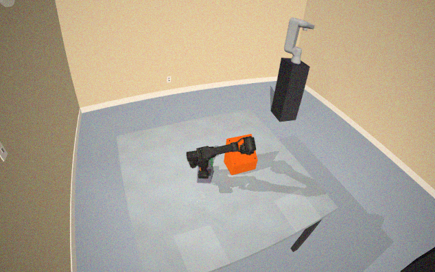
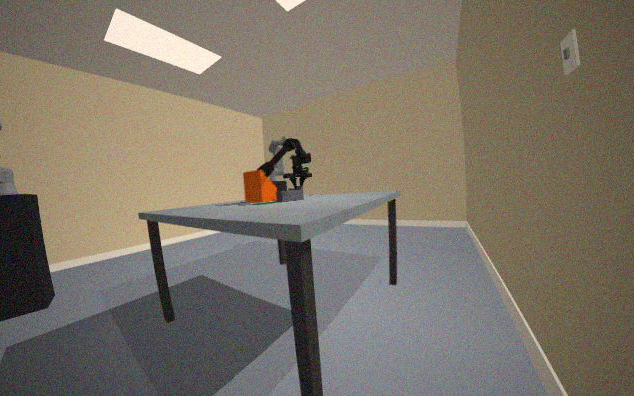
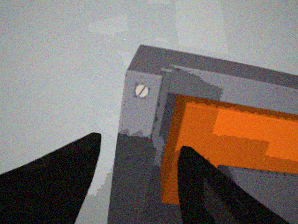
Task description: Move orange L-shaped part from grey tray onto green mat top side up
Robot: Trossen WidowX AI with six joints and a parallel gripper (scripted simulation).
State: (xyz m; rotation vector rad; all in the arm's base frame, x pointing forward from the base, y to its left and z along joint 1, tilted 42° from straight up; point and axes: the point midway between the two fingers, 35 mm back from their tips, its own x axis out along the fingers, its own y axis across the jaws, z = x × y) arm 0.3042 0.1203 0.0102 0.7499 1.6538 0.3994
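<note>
Now: gripper tip 20 mm past the orange l-shaped part, 50 mm to the left of it and 20 mm above it. Round my gripper tip: green mat: 60 mm behind, 210 mm to the right, 80 mm below.
</note>
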